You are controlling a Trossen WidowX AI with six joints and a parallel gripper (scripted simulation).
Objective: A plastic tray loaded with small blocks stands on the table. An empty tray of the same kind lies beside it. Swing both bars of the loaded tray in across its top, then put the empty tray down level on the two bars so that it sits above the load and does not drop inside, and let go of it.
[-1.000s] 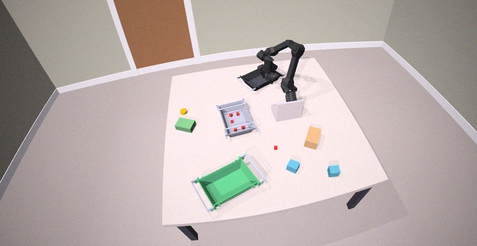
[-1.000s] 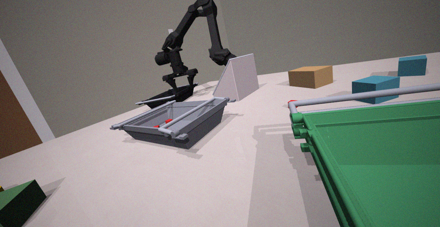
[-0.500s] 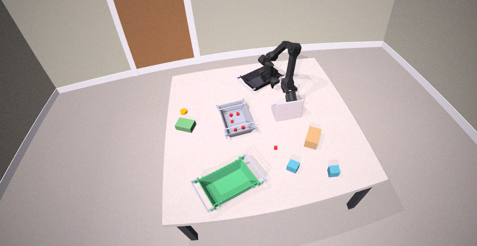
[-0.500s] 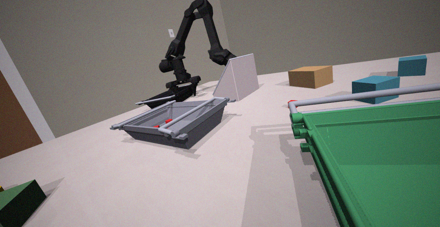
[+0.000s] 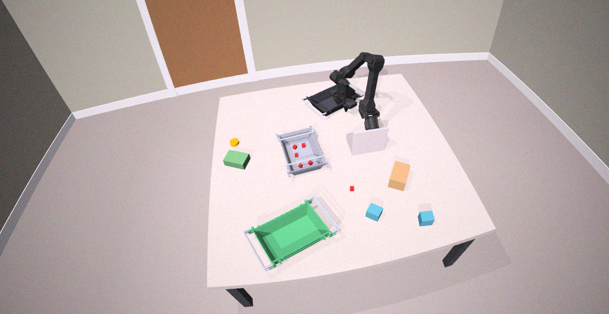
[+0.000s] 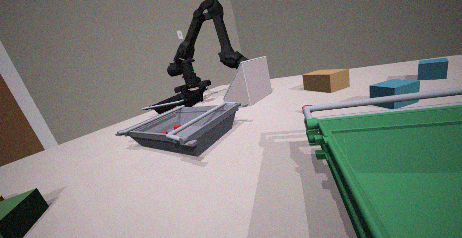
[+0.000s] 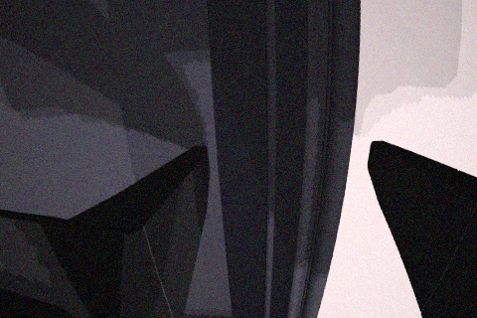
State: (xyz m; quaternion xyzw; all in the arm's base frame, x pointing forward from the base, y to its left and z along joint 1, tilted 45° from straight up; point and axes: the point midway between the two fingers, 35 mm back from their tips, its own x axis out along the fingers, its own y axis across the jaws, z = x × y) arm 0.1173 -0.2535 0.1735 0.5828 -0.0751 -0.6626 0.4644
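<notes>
My gripper tip is now 7 cm to the left of the black tray, 5 cm short of it and 3 cm below it. From my gripper tip the other things lie so: orange block (55 cm to the left, 20 cm behind, 2 cm above); then red block (57 cm to the left, 3 cm ahead); then yellow disc (63 cm ahead, 21 cm to the left).
</notes>
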